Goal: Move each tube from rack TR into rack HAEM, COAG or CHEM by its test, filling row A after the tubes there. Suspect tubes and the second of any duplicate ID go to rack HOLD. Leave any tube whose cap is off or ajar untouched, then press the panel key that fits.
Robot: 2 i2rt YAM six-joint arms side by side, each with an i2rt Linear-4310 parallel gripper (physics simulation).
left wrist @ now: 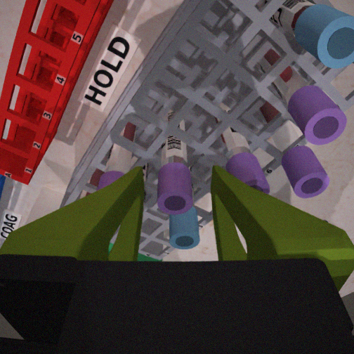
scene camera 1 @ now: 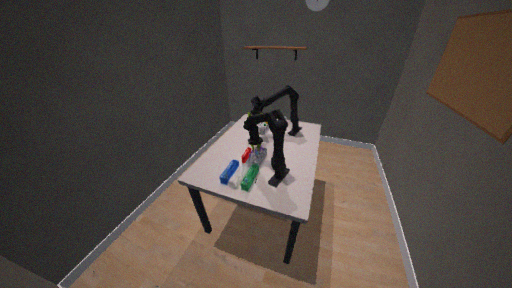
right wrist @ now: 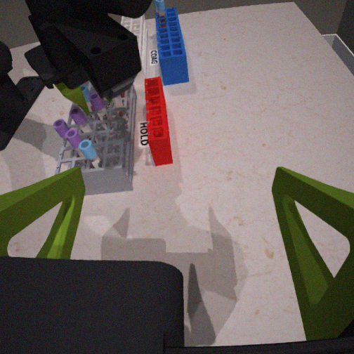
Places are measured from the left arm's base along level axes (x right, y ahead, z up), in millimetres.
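Pixels of known places: left gripper, fingertip midpoint: [scene camera 1: 255, 151]; left arm's base, link origin: [scene camera 1: 279, 176]; right arm's base, link origin: [scene camera 1: 295, 131].
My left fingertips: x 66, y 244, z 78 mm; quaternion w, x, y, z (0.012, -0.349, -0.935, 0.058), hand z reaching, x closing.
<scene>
For each thing: its top centre in the pictures, then the offset to it from my left fingertips.
- grey rack TR, top centre: [scene camera 1: 257, 154] dy -10, dx +1, dz -21 mm
- blue COAG rack, top centre: [scene camera 1: 229, 168] dy +51, dx -243, dz -21 mm
- green rack, top centre: [scene camera 1: 250, 174] dy -100, dx -205, dz -21 mm
- white rack, top centre: [scene camera 1: 238, 172] dy -26, dx -236, dz -21 mm
- pale object, top centre: [scene camera 1: 263, 121] dy +227, dx +451, dz +6 mm
The grey rack TR [scene camera 1: 258, 157] [left wrist: 131, 107] [right wrist: 107, 181] holds several purple-capped tubes and light-blue-capped tubes. My left gripper [scene camera 1: 256, 146] [left wrist: 177, 176] is partly open above it, its fingertips on either side of a purple-capped tube [left wrist: 175, 187] without gripping it. Another purple-capped tube [left wrist: 247, 172] stands beside one finger; a light-blue-capped tube [left wrist: 184, 230] shows beyond. The red HOLD rack [scene camera 1: 246, 155] [left wrist: 95, 17] [right wrist: 161, 150] shows empty slots. The blue COAG rack [scene camera 1: 229, 172] [right wrist: 175, 70] has a light-blue-capped tube [right wrist: 160, 6] at its far end. My right gripper [right wrist: 178, 177] is wide open and empty above the table.
A green rack [scene camera 1: 250, 178] [left wrist: 132, 254] and a white rack [scene camera 1: 235, 180] stand at the table's near end in scene camera 1. The left arm hangs over rack TR in the right wrist view. A pale object [scene camera 1: 262, 129] sits near the right arm; its details are blurred.
</scene>
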